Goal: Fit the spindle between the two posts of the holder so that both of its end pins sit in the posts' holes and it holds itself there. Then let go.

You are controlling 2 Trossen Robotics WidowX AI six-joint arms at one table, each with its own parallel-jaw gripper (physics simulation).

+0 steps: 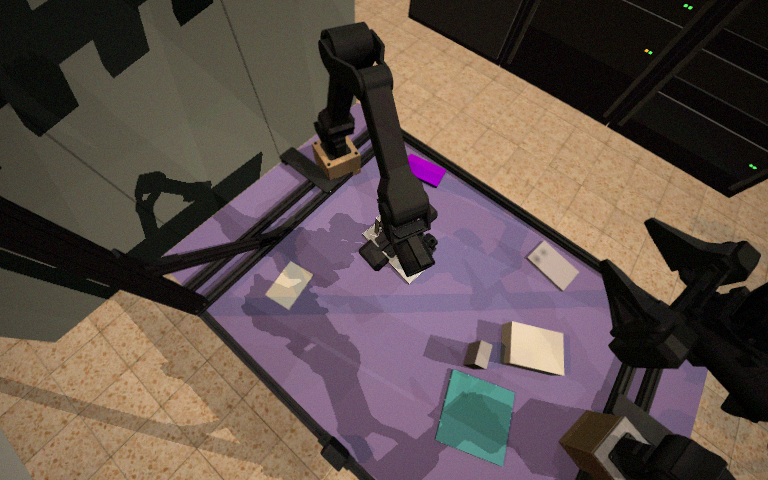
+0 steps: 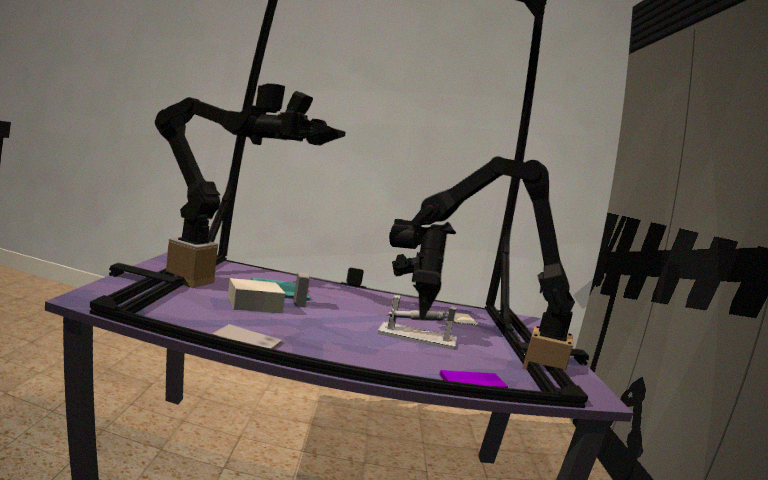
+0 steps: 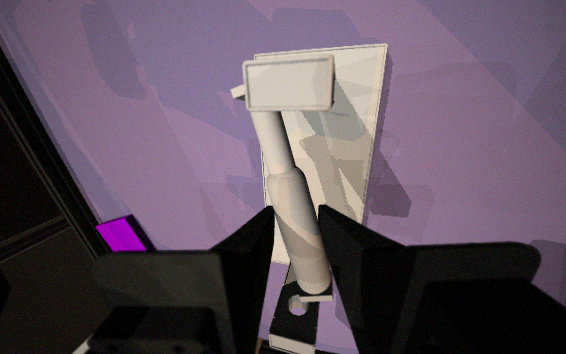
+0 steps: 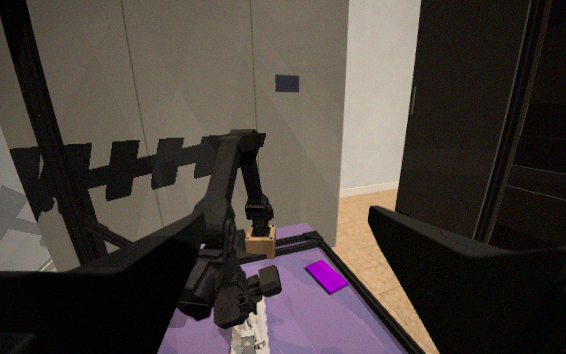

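Where they show: left gripper, fingertip midpoint: (image 2: 422,317) (image 3: 296,212) (image 4: 250,315); right gripper, fingertip midpoint: (image 1: 626,239) (image 2: 338,131) (image 4: 287,216); left arm's base, origin of the base link: (image 1: 335,148) (image 2: 553,335) (image 4: 261,232); right arm's base, origin of the base link: (image 1: 631,459) (image 2: 193,241).
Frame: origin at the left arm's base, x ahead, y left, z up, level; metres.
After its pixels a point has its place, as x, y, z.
Note:
The grey holder (image 2: 417,334) {0.312, 0.017, -0.070} (image 3: 352,105) {0.372, -0.002, -0.070} (image 1: 407,276) (image 4: 239,340) {0.339, -0.007, -0.070} is a flat plate with two upright posts, standing mid-table. The pale spindle (image 3: 293,214) {0.319, 0.015, -0.013} (image 2: 408,313) {0.339, 0.035, -0.021} lies level between the posts. Its far pin pokes out beyond the far post (image 3: 288,82) {0.377, 0.023, 0.008}. Its near end sits at the near post (image 3: 288,326) {0.253, 0.002, 0.002}, just above that post's hole; I cannot tell whether the near pin is seated. My left gripper (image 3: 296,212) {0.310, 0.015, -0.028} (image 2: 426,310) {0.310, 0.015, -0.028} (image 1: 396,259) points straight down and is shut on the spindle's thick middle. My right gripper (image 2: 334,134) {0.556, 0.109, 0.353} (image 4: 287,216) {0.556, 0.109, 0.353} is open and empty, high above the table's other end.
A white box (image 1: 534,348) {0.677, 0.139, -0.028} (image 2: 255,295) {0.655, 0.185, -0.040}, a small grey block (image 1: 478,354) {0.617, 0.013, -0.002} (image 2: 301,289) {0.611, 0.045, -0.033} and a teal sheet (image 1: 475,416) {0.722, -0.046, -0.068} lie near the right arm. A magenta card (image 1: 426,170) {0.141, 0.223, -0.068} (image 2: 473,378) {0.136, 0.218, -0.068} (image 4: 326,276) {0.143, 0.217, -0.068}, a grey card (image 1: 553,265) {0.559, 0.355, -0.072} and a pale tile (image 1: 289,285) {0.265, -0.267, -0.075} lie flat.

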